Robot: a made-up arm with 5 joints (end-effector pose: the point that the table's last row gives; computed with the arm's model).
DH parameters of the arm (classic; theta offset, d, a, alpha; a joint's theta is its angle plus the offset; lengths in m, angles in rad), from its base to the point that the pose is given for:
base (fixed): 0 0.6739 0.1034 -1.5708
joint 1: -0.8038 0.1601 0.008 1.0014
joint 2: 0 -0.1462 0.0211 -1.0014
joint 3: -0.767 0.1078 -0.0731 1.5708
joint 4: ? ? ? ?
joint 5: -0.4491 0 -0.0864 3.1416
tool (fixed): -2.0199 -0.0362 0 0
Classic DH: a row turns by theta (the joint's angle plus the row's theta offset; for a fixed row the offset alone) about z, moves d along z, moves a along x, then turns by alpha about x.
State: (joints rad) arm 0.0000 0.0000 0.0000 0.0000 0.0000
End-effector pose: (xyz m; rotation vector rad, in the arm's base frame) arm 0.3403 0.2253 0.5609 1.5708 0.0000 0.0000
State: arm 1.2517 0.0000 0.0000 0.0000 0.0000
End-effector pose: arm 0.0704 0.2253 0.4135 1.3434 0.9710 -0.9710
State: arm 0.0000 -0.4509 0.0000 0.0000 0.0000
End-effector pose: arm 0.3722 0.1818 0.6341 1.8249 -0.4129 -0.0167
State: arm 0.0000 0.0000 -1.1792 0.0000 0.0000
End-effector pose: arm 0.3060 0.2253 0.7092 1.3694 -0.9161 0.9161
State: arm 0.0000 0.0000 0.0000 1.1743 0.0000
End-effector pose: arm 0.3403 0.2257 0.5124 0.3965 0.0000 0.0000
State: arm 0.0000 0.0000 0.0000 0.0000 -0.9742
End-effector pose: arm 0.3882 0.2253 0.6260 1.4340 -0.7595 0.7595
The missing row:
joint 4: 0 -0.0905 0.1024 -1.5708
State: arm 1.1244 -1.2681 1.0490 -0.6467 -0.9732
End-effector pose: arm 0.1813 0.0739 0.3950 1.6587 -1.0888 -1.5847
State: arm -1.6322 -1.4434 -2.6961 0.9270 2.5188
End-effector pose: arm -0.0566 0.1556 0.8040 -1.2107 0.5972 -1.3468
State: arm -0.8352 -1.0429 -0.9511 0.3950 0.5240
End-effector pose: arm 0.1764 0.0800 0.8799 1.8006 -2.0840 0.4919
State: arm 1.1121 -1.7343 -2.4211 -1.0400 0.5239
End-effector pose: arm 0.1546 0.1038 0.6783 0.5590 -1.0958 0.9499
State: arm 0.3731 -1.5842 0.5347 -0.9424 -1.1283
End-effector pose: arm 0.3018 -0.0491 0.5684 -1.6493 2.3323 0.5063
